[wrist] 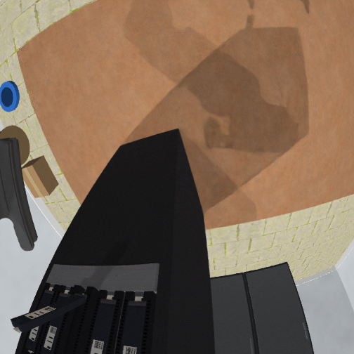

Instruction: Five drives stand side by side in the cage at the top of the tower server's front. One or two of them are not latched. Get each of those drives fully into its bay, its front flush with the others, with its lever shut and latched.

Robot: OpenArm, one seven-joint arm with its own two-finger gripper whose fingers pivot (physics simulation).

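The black tower server (135, 215) stands in the lower left of the wrist view, its drive cage (107, 275) at the bottom left. Several drives show side by side, cut off by the lower edge. One long lever (55, 311) with a white label stands swung out, slanting across the two leftmost drives from near the top of the middle drive (84, 325). The levers of the two drives on the right (103, 322) (136, 322) look shut. How deep the middle drive sits is unclear. One finger (20, 210) of my open gripper shows at the left edge, apart from the drives; the other finger is out of frame.
A brown table top (90, 90) carries shadows behind the tower. Dark grey cabinets (275, 305) stand at the lower right. A cardboard box (41, 177), a round brown object (19, 140) and a blue ring-shaped object (16, 96) are at the left.
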